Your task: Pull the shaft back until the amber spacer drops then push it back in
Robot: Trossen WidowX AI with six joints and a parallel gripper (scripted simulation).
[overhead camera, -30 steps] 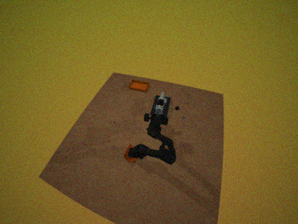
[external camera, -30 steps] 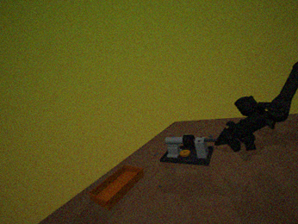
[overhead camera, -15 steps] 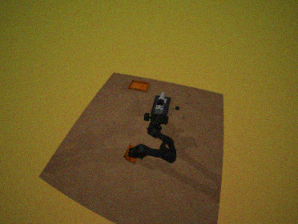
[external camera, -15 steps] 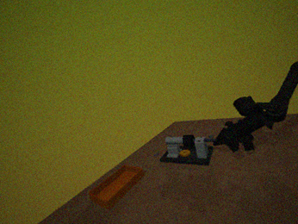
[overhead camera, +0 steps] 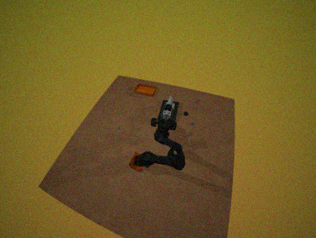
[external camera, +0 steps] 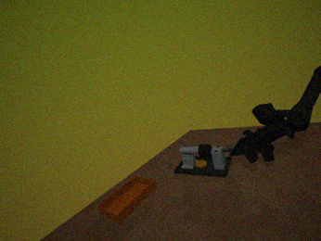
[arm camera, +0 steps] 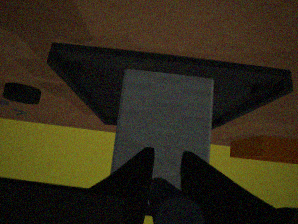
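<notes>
Right now the amber spacer is 140 mm ahead of my gripper tip, 10 mm to the right of it and 50 mm below it. From my gripper tip the other things lie so: orange tray (350 mm ahead, 260 mm to the left, 50 mm below); then dark disc (130 mm ahead, 160 mm to the right, 50 mm below).
</notes>
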